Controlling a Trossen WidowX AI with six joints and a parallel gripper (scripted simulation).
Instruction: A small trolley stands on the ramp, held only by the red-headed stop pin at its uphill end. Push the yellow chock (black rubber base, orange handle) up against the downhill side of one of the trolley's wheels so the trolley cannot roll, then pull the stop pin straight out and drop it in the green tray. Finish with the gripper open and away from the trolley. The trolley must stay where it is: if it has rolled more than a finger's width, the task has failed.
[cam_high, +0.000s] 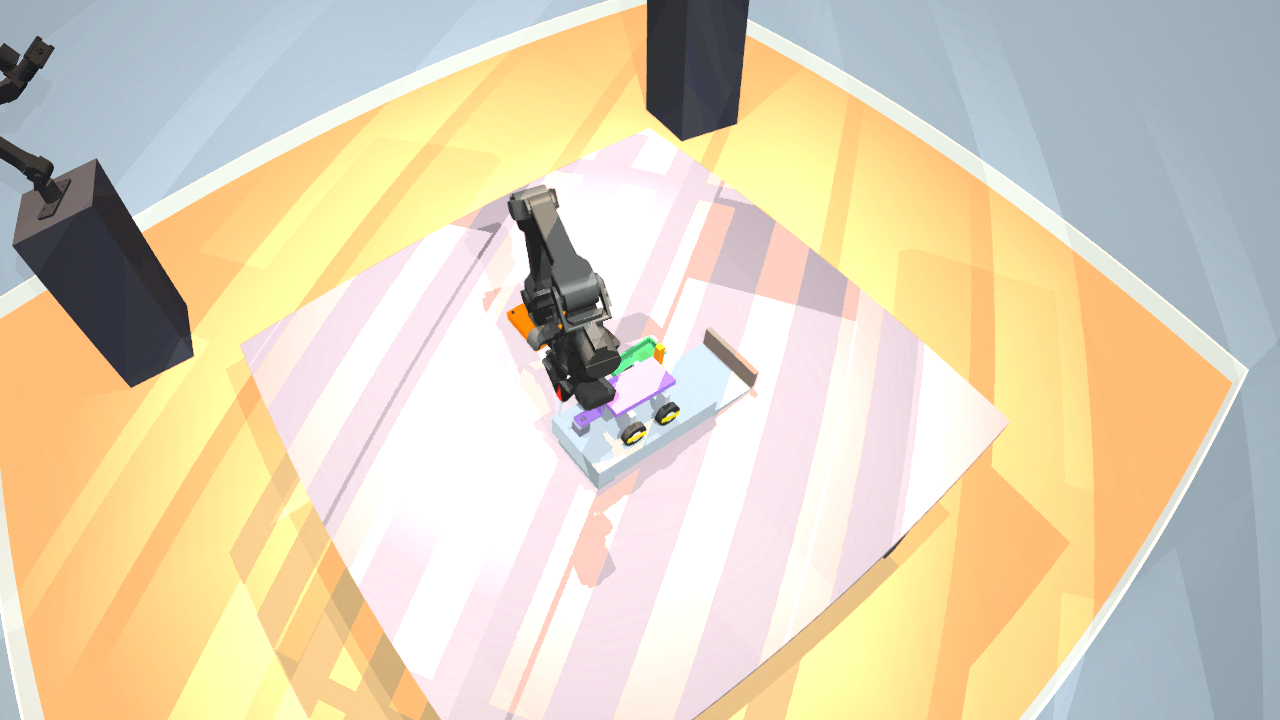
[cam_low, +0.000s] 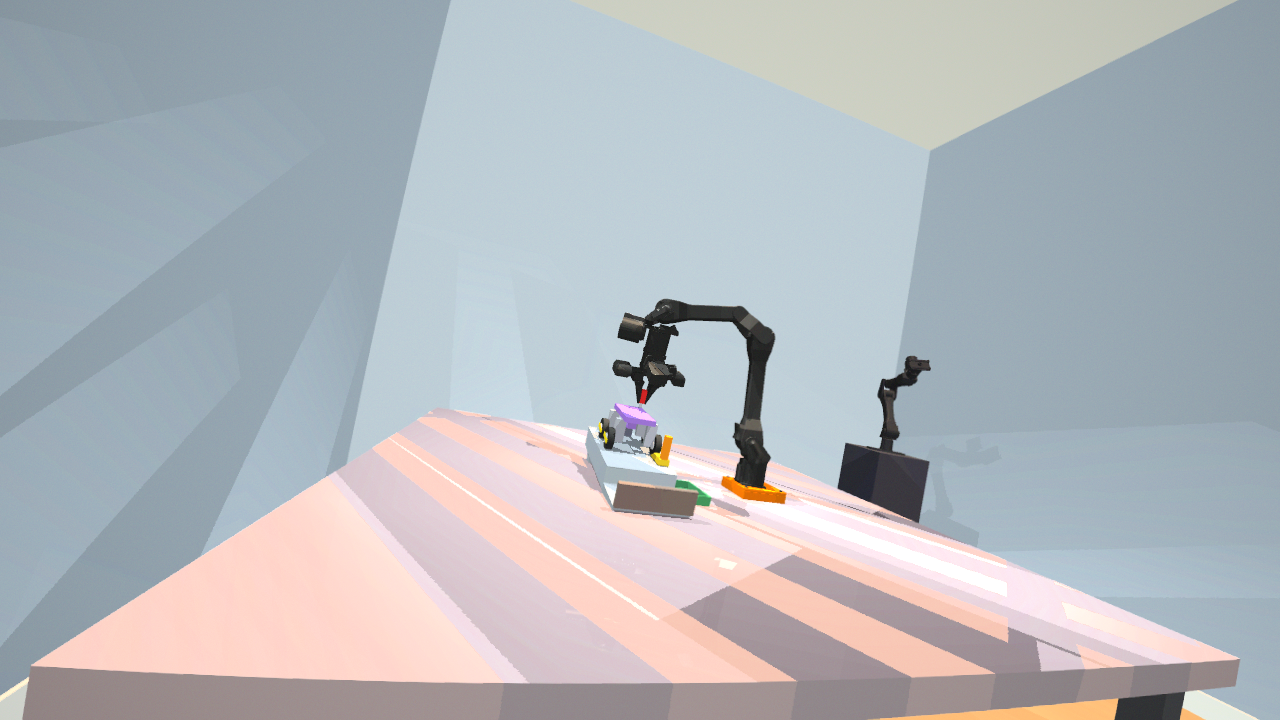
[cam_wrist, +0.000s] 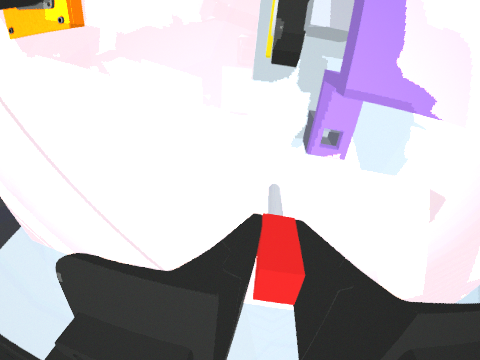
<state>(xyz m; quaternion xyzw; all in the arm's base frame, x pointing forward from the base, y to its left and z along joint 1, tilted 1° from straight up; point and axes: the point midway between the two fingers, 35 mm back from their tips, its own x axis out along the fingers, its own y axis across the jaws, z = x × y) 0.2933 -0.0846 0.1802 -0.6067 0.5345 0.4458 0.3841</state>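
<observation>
Right now my gripper tip is 10 cm past the green tray, 22 cm to the right of it and 18 cm above it. Round my gripper tip: stop pin: right at my gripper tip; purple-decked trolley: 3 cm ahead, 13 cm to the left, 6 cm below; yellow chock: 4 cm behind, 20 cm to the left, 9 cm below.
</observation>
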